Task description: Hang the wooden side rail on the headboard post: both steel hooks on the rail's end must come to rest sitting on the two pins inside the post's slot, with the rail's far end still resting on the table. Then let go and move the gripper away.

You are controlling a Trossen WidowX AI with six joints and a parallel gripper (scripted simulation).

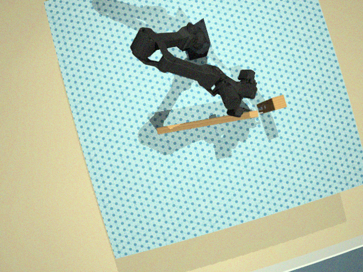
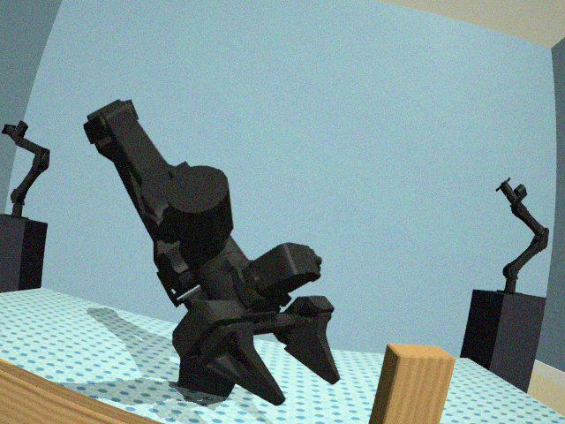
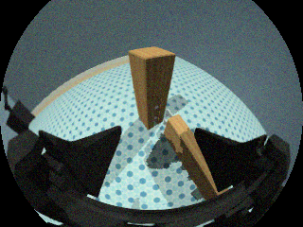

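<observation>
The headboard post is 7 cm to the left of my gripper tip, 5 cm ahead of it and 4 cm below it.
</observation>
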